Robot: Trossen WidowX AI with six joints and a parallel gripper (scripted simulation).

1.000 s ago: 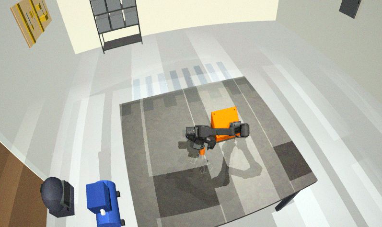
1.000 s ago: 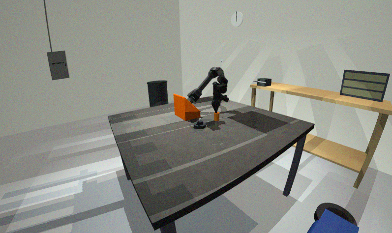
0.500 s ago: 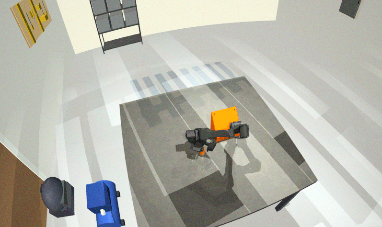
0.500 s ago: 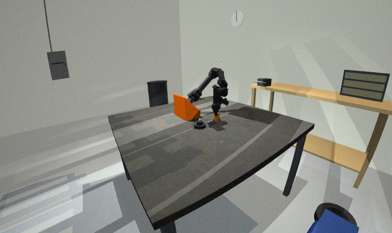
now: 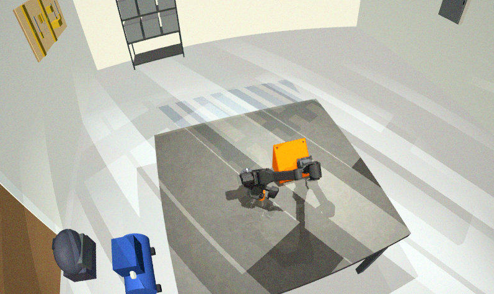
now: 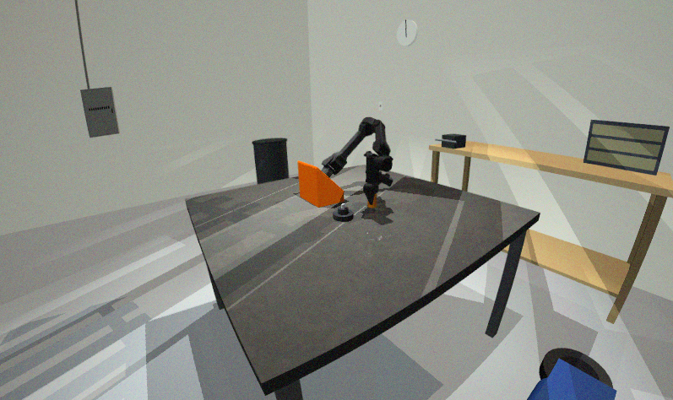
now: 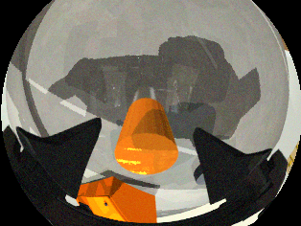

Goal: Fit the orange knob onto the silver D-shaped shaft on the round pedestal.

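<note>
The orange knob lies 2 cm above my gripper tip. Also, from my gripper tip: round pedestal 5 cm ahead, 17 cm to the right, 1 cm above.
</note>
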